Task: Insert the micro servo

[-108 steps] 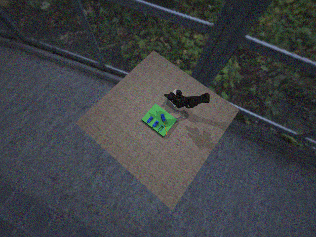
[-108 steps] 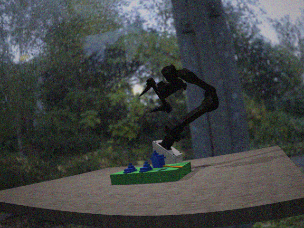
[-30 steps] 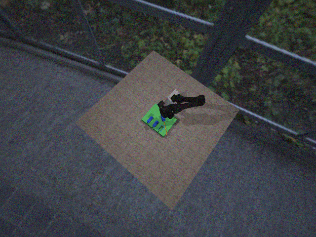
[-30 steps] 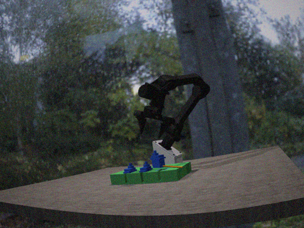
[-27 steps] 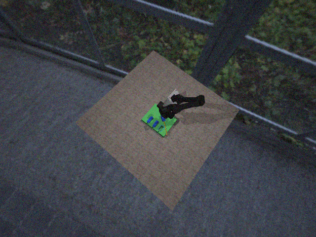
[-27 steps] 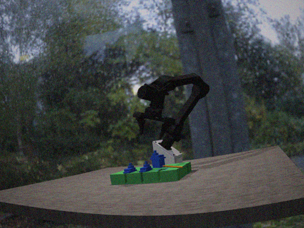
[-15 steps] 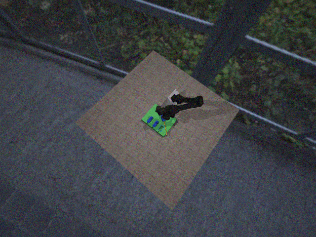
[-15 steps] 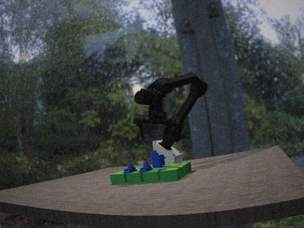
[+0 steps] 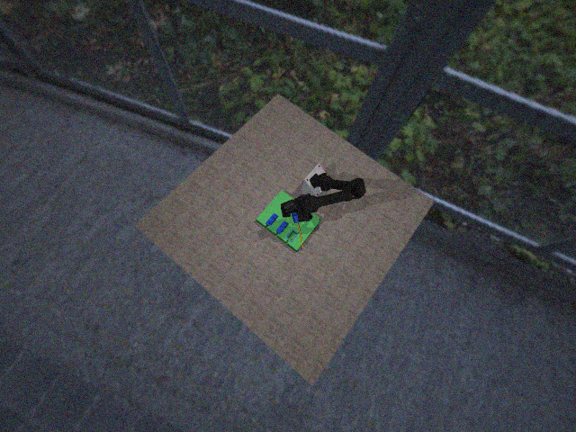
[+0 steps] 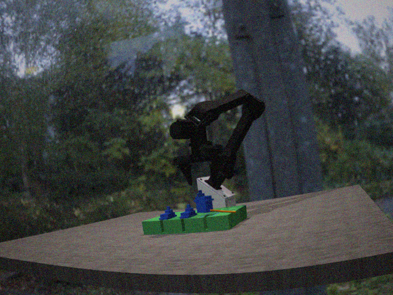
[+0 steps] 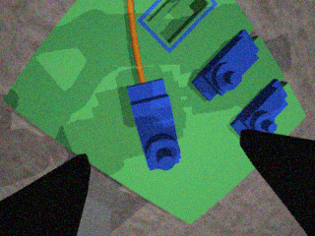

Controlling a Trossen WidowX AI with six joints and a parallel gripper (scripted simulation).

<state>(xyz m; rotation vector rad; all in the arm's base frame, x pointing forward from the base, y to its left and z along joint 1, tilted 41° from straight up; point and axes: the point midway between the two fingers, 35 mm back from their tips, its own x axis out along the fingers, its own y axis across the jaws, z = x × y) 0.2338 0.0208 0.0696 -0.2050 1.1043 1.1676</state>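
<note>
My gripper tip is 120 mm above the green deck, 30 mm to the left of it and 20 mm past it.
</note>
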